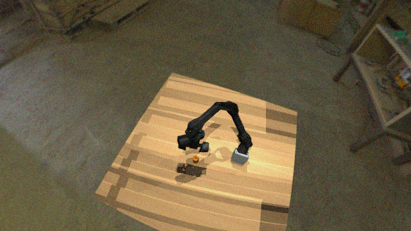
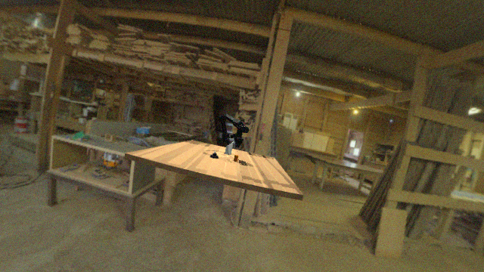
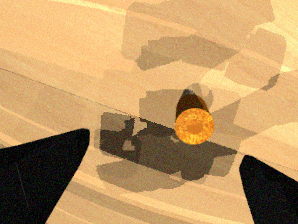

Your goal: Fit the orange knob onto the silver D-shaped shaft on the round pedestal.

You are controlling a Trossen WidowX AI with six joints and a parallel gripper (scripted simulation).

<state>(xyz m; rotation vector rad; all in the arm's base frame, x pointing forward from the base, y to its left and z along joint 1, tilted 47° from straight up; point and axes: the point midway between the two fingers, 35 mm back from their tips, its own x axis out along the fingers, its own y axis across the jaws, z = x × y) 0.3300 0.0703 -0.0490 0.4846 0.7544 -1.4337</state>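
My gripper tip is now 100 mm above the orange knob, 30 mm past it and 10 mm to the right of it. Round my gripper tip: dark pedestal (210 mm to the right, 110 mm below).
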